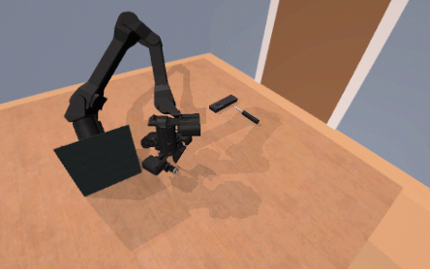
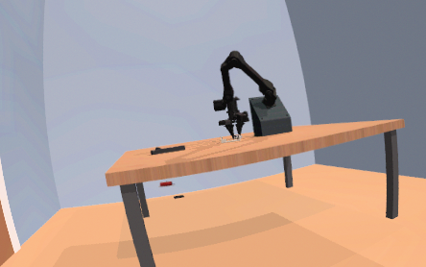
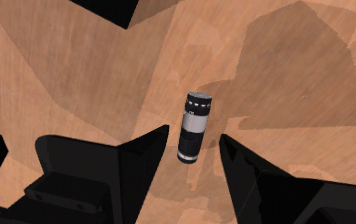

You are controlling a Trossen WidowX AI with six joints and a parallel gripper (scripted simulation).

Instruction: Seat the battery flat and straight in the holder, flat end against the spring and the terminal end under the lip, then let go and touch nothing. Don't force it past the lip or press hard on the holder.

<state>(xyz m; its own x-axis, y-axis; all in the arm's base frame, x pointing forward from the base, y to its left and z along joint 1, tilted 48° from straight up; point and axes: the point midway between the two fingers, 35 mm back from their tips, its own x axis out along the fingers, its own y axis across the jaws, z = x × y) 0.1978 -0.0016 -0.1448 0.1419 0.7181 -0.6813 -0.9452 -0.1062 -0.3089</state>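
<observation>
Right now the battery is right at my gripper tip. From my gripper tip the other things lie so: black-handled tool (45 cm ahead, 6 cm to the left).
</observation>
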